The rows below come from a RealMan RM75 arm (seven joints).
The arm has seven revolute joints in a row. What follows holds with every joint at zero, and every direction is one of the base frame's. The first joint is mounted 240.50 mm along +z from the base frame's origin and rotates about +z. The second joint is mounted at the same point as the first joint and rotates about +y. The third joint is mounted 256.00 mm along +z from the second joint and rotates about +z. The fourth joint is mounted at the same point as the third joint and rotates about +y. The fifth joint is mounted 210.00 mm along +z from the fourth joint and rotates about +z. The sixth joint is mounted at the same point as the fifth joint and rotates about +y. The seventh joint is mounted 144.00 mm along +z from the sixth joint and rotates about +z. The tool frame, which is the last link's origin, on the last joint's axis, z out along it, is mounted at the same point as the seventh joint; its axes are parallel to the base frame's.
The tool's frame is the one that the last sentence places.
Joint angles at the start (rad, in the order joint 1, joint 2, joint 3, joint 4, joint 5, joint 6, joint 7):
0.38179 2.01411 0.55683 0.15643 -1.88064 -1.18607 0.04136
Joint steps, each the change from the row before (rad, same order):
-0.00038 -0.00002 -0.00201 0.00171 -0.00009 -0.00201 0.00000
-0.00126 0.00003 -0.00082 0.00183 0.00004 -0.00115 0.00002
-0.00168 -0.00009 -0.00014 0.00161 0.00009 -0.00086 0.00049
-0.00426 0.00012 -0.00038 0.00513 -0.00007 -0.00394 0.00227
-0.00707 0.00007 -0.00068 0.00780 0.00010 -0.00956 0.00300
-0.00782 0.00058 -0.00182 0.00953 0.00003 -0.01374 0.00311
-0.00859 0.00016 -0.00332 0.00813 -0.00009 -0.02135 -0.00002
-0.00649 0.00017 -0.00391 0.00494 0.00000 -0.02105 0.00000
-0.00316 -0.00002 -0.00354 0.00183 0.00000 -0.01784 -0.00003
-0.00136 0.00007 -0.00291 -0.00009 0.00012 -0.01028 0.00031
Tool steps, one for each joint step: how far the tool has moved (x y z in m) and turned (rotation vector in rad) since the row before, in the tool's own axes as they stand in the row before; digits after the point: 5 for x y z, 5 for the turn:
-0.00022 0.00066 -0.00010 -0.00242 -0.00183 0.00080
0.00006 0.00034 -0.00039 -0.00066 -0.00054 0.00139
0.00017 0.00004 -0.00052 0.00041 -0.00002 0.00178
0.00017 0.00059 -0.00130 0.00021 -0.00202 0.00668
-0.00015 0.00072 -0.00219 0.00072 -0.00622 0.00963
-0.00060 0.00143 -0.00246 -0.00075 -0.00998 0.01138
-0.00148 0.00100 -0.00287 -0.00140 -0.01638 0.00615
-0.00174 0.00071 -0.00232 -0.00206 -0.01662 0.00332
-0.00187 0.00045 -0.00123 -0.00270 -0.01515 0.00061
-0.00107 0.00023 -0.00064 -0.00225 -0.00852 -0.00040

